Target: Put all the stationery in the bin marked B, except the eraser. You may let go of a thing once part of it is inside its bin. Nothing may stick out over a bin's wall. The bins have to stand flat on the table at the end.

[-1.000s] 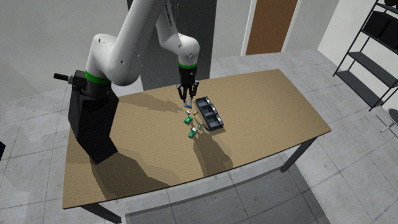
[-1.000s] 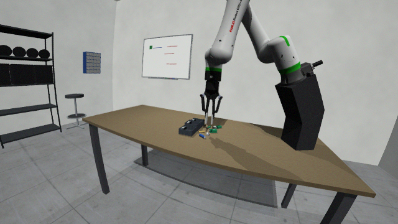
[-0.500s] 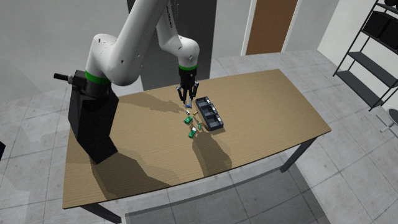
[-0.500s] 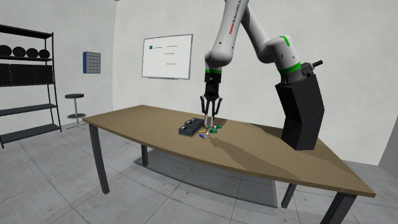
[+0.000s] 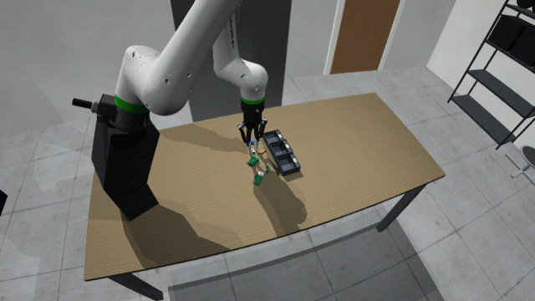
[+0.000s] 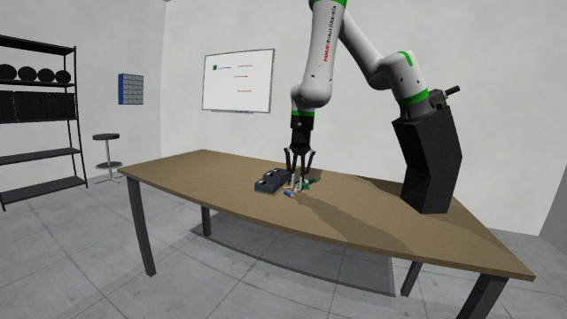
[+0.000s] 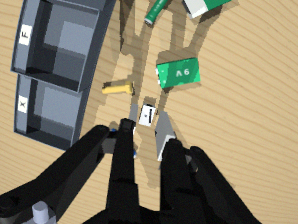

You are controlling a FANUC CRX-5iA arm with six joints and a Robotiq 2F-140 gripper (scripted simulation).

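The white piece lies 40 mm below my hand. The rest, counted from my hand: yellow piece (40 mm ahead, 20 mm to the right, 40 mm below); then blue piece (10 mm ahead, 50 mm to the left, 40 mm below); then green block (60 mm to the right, 40 mm below).
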